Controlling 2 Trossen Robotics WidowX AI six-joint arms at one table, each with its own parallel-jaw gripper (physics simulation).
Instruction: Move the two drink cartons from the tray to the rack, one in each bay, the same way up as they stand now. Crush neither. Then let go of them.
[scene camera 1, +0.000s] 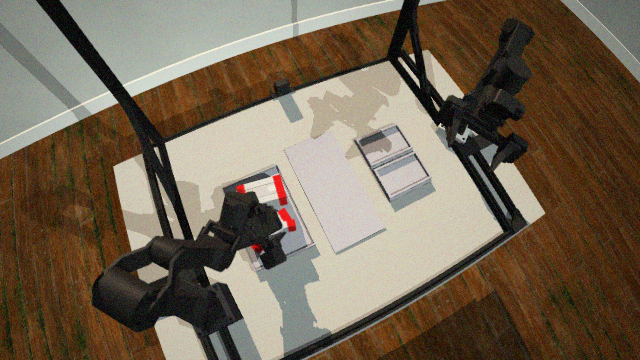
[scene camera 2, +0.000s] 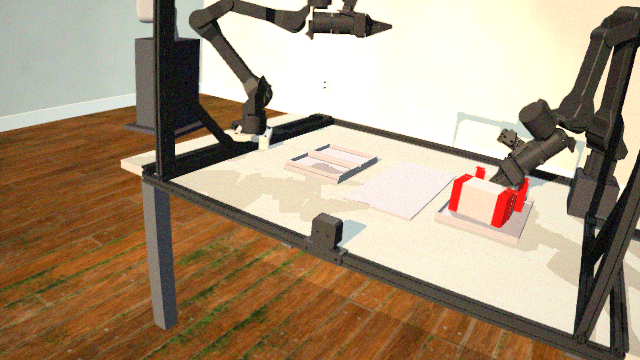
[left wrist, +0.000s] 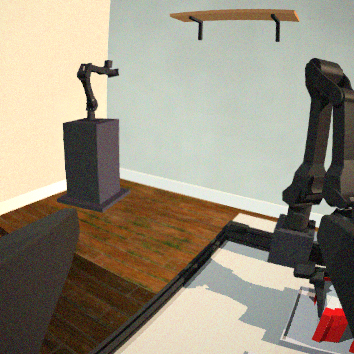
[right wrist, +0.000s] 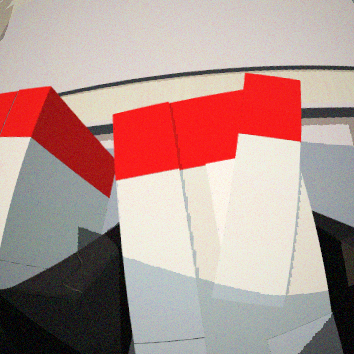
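Where they show: left gripper, fingertip midpoint: (scene camera 1: 470, 159) (scene camera 2: 390, 25) (left wrist: 203, 225); right gripper, fingertip midpoint: (left wrist: 331, 318) (right wrist: 218, 222); left arm's base, link origin: (scene camera 2: 253, 131); right arm's base, link origin: (scene camera 1: 207, 310) (scene camera 2: 597, 177) (left wrist: 295, 224).
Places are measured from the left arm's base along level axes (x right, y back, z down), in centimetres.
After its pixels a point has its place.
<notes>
Two white drink cartons with red ends stand in the grey tray (scene camera 1: 302, 236) {x 22.4, y -57.3, z 3.0 cm} (scene camera 2: 461, 221) {x 43.1, y -48.8, z 2.2 cm} (left wrist: 291, 316) {x 22.8, y -63.5, z 3.0 cm} at the front left. My right gripper (scene camera 1: 270, 246) (right wrist: 218, 222) {x 28.6, y -58.3, z -0.3 cm} is down in the tray, with its fingers pressed against both sides of the near carton (scene camera 1: 286, 219) {x 27.4, y -57.0, z -3.8 cm} (right wrist: 154, 218) {x 30.0, y -58.1, z -3.8 cm}, whose faces look creased. The far carton (scene camera 1: 263, 189) {x 36.9, y -53.8, z -3.8 cm} (scene camera 2: 477, 200) {x 39.6, y -52.6, z -1.2 cm} (right wrist: 53, 197) {x 33.1, y -54.6, z -1.6 cm} stands untouched beside it. The two-bay rack (scene camera 1: 390, 160) {x 13.0, y -23.8, z 2.6 cm} (scene camera 2: 311, 171) {x 21.8, y -17.7, z 2.4 cm} lies empty at the right. My left gripper (scene camera 1: 454, 132) (scene camera 2: 386, 26) {x 0.1, y -35.0, z -32.6 cm} (left wrist: 203, 225) {x 0.1, y -35.0, z -32.6 cm} is open, high above the table's right edge.
A flat pale mat (scene camera 1: 334, 189) {x 22.4, y -41.0, z 3.2 cm} (scene camera 2: 404, 187) {x 24.8, y -40.0, z 3.2 cm} lies between the tray and the rack. A small dark block (scene camera 1: 282, 86) {x 53.9, y -22.1, z -1.3 cm} (scene camera 2: 326, 226) {x 56.1, y -21.1, z -1.0 cm} sits on the table's far rail. Black frame posts stand at the table's corners.
</notes>
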